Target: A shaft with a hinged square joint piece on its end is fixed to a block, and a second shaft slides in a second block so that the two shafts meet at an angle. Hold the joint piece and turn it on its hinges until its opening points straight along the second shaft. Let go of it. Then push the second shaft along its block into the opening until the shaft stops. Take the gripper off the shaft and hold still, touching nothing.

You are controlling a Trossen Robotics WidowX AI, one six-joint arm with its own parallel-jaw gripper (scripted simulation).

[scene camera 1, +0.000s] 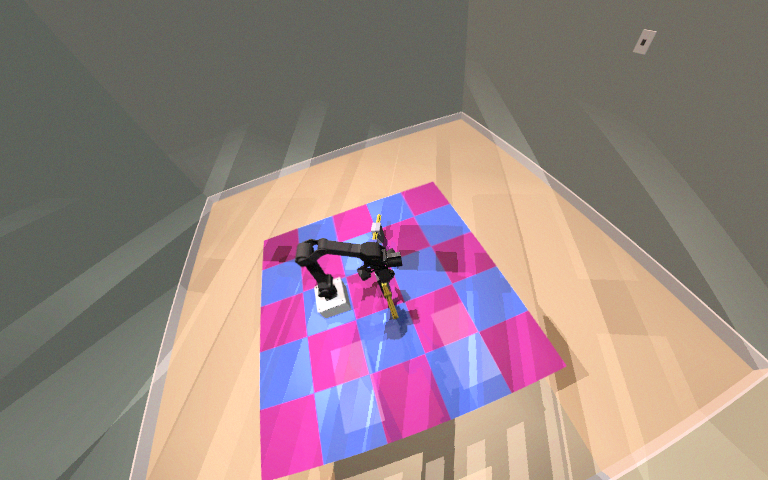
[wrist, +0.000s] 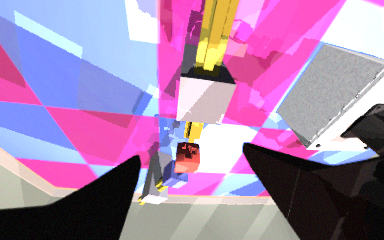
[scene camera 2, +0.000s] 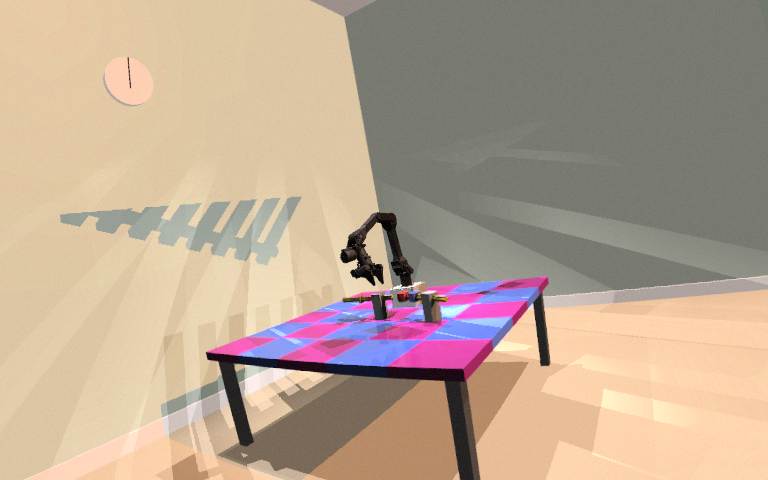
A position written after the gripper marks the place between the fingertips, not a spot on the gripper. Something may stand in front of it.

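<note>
Gripper (wrist: 193, 153) open and empty, holding nothing. A red joint piece (wrist: 187, 154) is visible as well.
</note>
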